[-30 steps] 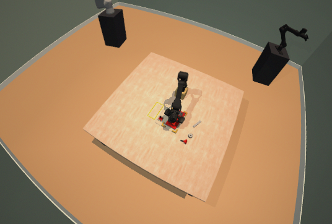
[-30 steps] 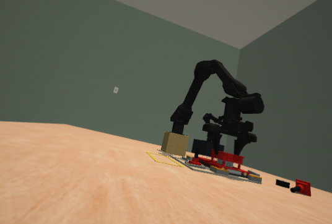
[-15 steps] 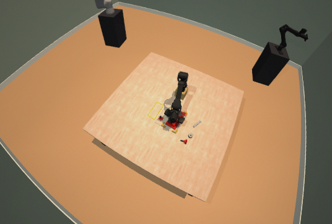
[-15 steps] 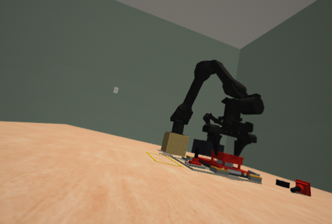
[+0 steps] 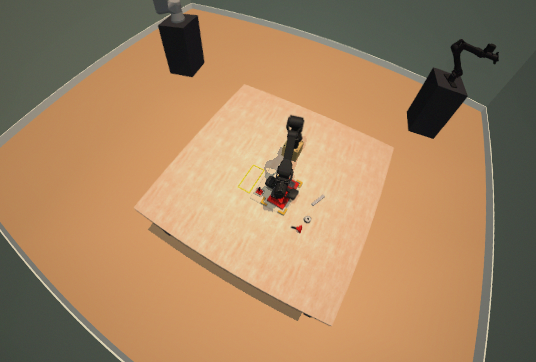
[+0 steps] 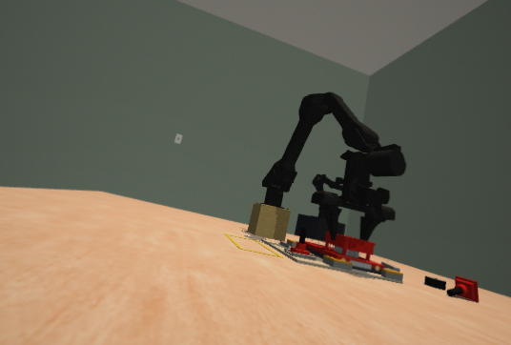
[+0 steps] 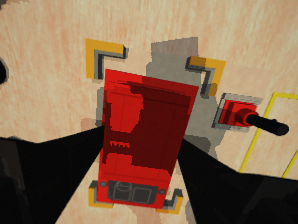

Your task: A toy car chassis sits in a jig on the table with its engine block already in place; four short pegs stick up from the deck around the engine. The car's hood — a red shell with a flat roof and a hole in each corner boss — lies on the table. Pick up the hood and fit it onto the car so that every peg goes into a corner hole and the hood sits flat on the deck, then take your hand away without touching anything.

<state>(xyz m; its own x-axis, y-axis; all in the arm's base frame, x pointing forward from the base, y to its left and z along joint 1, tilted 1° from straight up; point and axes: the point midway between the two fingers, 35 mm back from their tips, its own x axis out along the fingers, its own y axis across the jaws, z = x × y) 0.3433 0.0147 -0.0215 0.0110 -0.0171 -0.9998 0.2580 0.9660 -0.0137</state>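
Now: gripper tip 20 mm above the grey engine block. Round my gripper tip: grey rod (230 mm to the left, 60 mm behind, 40 mm below); grey wheel (190 mm to the left, 80 mm ahead, 40 mm below); red hood (10 mm above).
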